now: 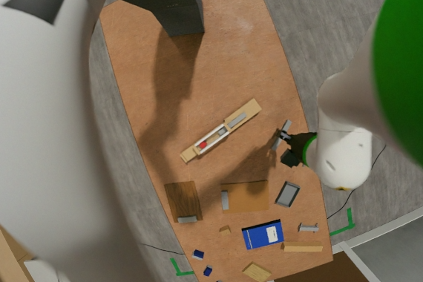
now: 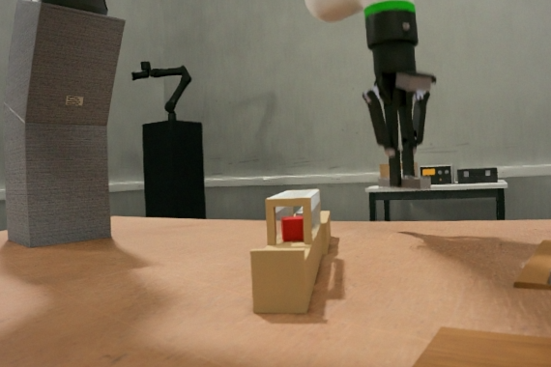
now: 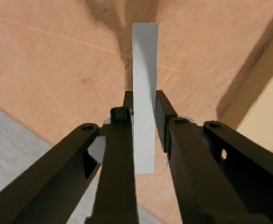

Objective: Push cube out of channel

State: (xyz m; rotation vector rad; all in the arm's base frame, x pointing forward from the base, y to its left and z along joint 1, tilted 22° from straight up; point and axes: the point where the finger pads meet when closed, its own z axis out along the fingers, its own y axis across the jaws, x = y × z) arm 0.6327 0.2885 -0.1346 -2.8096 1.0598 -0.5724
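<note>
The channel is 5 cm behind my hand, 28 cm to the right of it and 7 cm below it. Round my hand: thin grey stick 3 cm below; then grey bar 9 cm behind, 19 cm to the right, 7 cm below; then red cube 3 cm behind, 33 cm to the right, 6 cm below.
</note>
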